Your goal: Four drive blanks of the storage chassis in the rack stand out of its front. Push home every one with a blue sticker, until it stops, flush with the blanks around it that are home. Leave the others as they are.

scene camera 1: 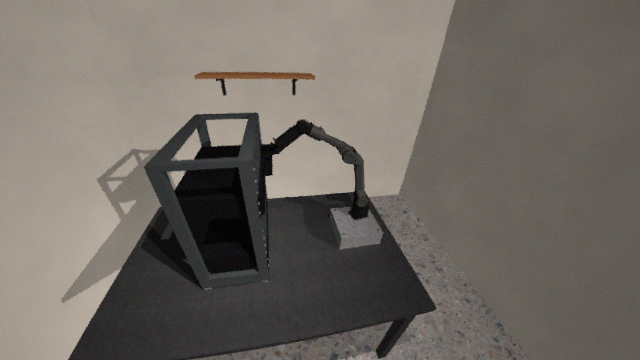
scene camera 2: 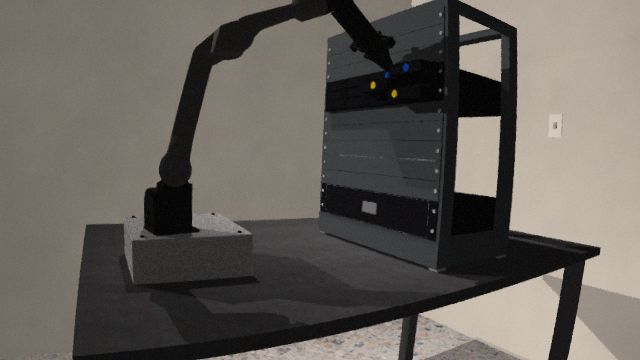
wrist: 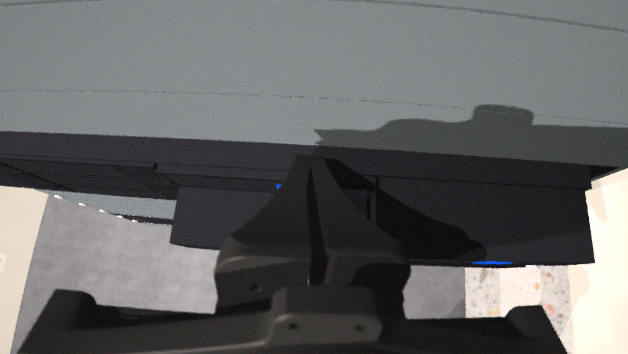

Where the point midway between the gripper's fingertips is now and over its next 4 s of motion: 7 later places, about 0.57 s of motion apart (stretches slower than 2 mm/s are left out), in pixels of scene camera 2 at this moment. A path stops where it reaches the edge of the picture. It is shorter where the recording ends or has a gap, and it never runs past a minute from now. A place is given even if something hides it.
The gripper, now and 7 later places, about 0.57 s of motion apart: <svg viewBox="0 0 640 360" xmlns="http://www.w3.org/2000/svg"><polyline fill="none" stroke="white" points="390,68 392,67 393,64 391,64 383,62 390,60 407,60 424,59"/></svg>
